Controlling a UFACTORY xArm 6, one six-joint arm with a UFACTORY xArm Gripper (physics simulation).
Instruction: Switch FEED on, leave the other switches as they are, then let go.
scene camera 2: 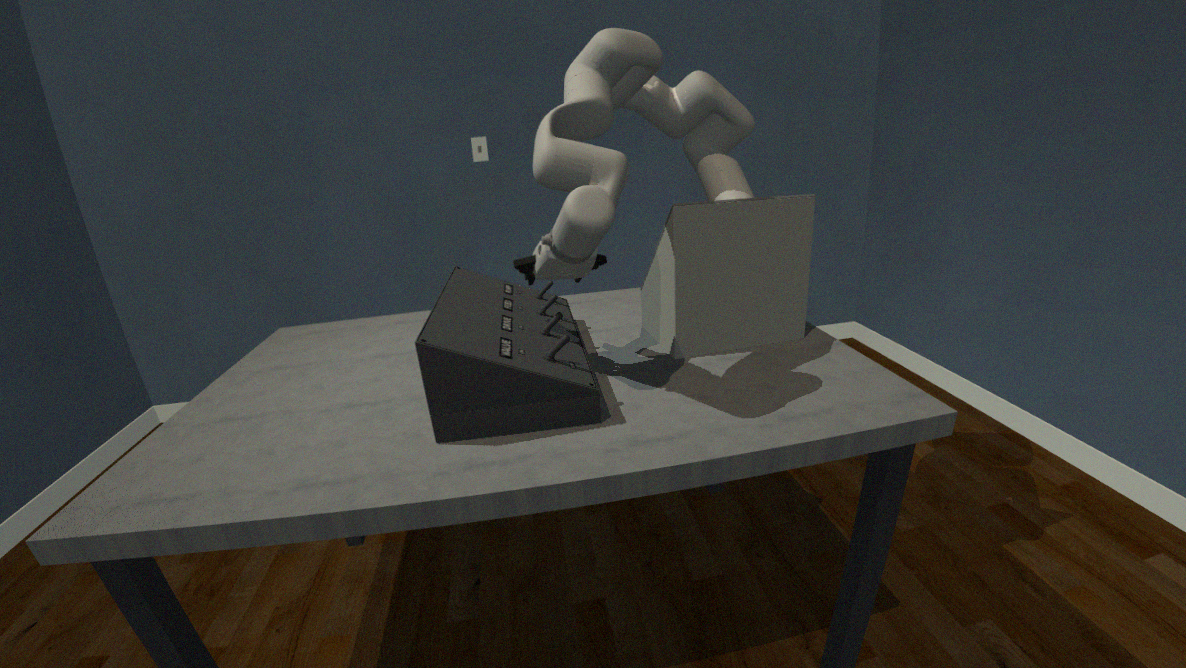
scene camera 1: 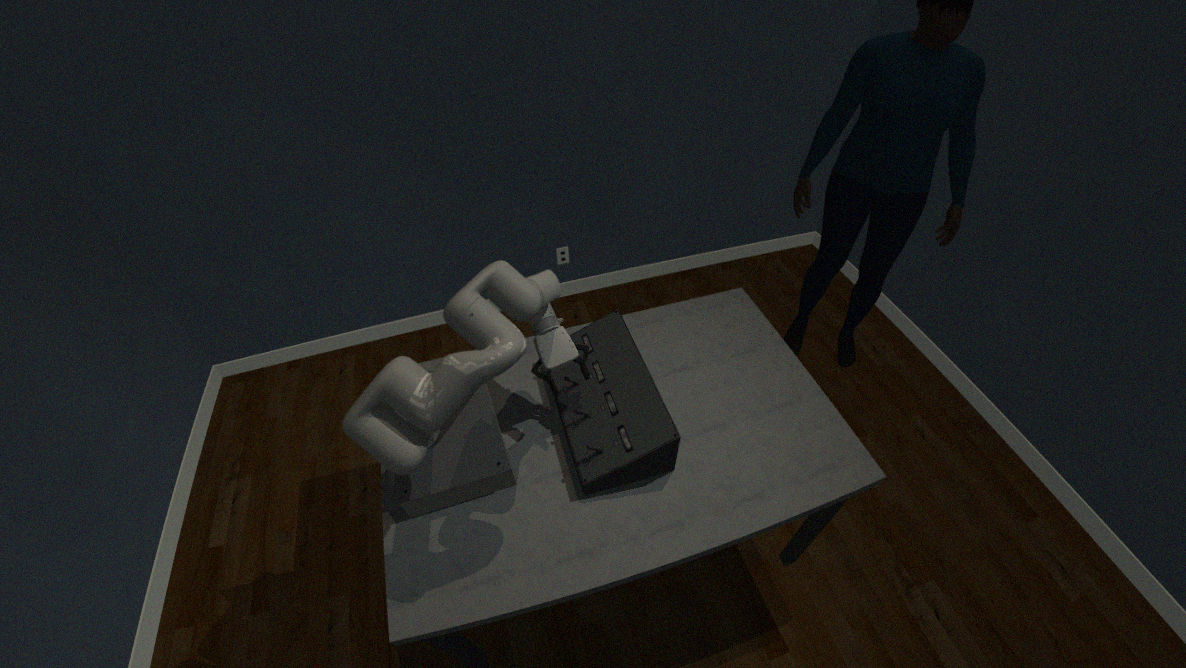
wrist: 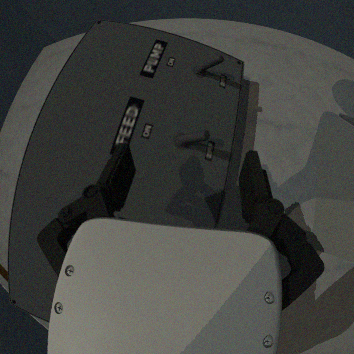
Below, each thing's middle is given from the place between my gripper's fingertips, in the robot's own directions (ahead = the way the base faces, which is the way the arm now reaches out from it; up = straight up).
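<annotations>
Dark sloped switch panel point(scene camera 2: 483, 351): 10 cm below my hand, 1 cm to the left of it, 10 cm ahead of it.
</annotations>
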